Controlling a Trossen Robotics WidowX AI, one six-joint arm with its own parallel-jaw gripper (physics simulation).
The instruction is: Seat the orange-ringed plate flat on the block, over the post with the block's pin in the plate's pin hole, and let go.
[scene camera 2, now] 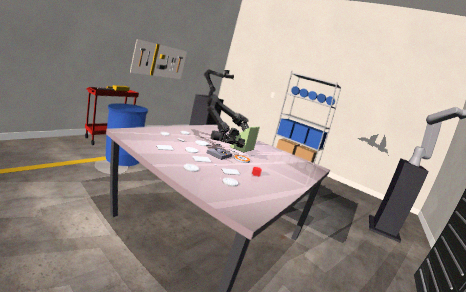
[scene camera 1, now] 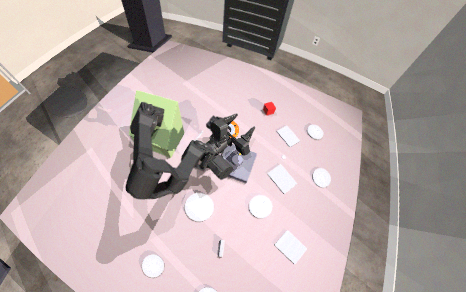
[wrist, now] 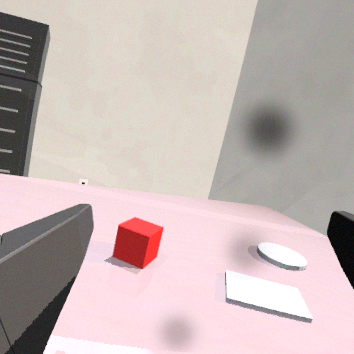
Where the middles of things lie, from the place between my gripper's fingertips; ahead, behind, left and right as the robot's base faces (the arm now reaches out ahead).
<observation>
My hand is 70 mm short of the red cube [wrist: 136, 242], 200 mm to the right of it and 110 mm above it.
</observation>
